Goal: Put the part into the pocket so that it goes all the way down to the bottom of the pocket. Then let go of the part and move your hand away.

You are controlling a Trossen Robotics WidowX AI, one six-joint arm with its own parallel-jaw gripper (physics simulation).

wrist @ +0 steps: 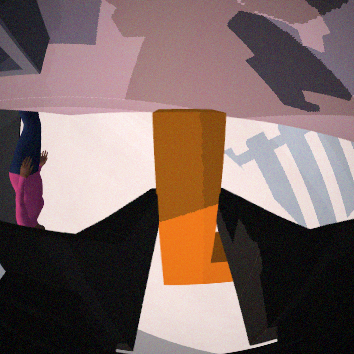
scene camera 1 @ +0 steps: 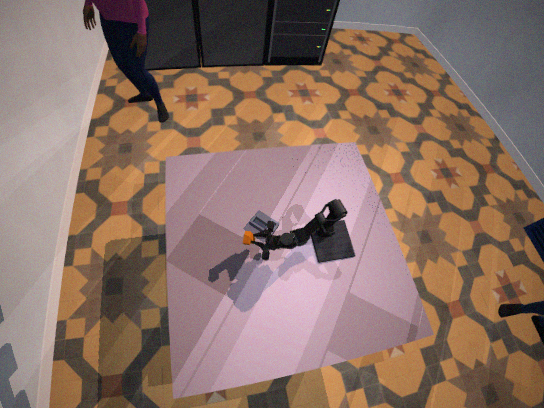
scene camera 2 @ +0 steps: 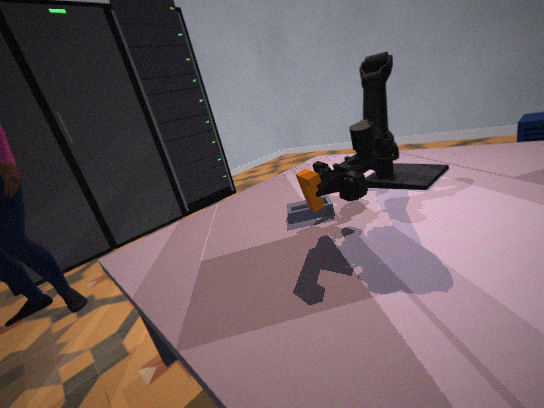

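Where they show: gripper, fingertip midpoint: (wrist: 186,195) (scene camera 1: 250,238) (scene camera 2: 312,193); arm's base, link origin: (scene camera 1: 323,232) (scene camera 2: 384,175).
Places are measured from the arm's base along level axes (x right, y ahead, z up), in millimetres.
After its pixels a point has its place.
The orange part (scene camera 1: 248,237) @(x 51, y 428, z 156 mm) (scene camera 2: 310,190) @(x 58, y 428, z 109 mm) (wrist: 185,165) @(x 61, y 392, z 74 mm) is a long block with a short foot at one end, partly hidden by a finger in the wrist view. My gripper (scene camera 1: 254,238) @(x 66, y 408, z 92 mm) (scene camera 2: 320,188) @(x 66, y 408, z 92 mm) (wrist: 186,195) @(x 66, y 408, z 92 mm) is shut on it and points roughly level. The part is held up off the table, its long side near upright and slightly tilted in scene camera 2. The grey block with the pocket (scene camera 1: 261,221) @(x 177, y 302, z -5 mm) (scene camera 2: 299,220) @(x 165, y 352, z -18 mm) (wrist: 34,32) @(x 158, y 346, z -7 mm) sits on the table. In scene camera 1 the part is beside this block; in scene camera 2 its lower end overlaps it. The pocket's floor is not clearly visible.
The black base plate (scene camera 1: 334,246) @(x -95, y -25, z -6 mm) (scene camera 2: 422,176) @(x -122, y 12, z -8 mm) of the arm lies on the pink table (scene camera 1: 300,325) @(x -396, y 316, z -24 mm) (scene camera 2: 260,320) @(x 31, y 730, z -24 mm), behind the gripper. Dark cabinets (scene camera 1: 232,32) (scene camera 2: 65,100) and a person in magenta (scene camera 1: 122,45) stand beyond the table. Arm shadows fall on the table.
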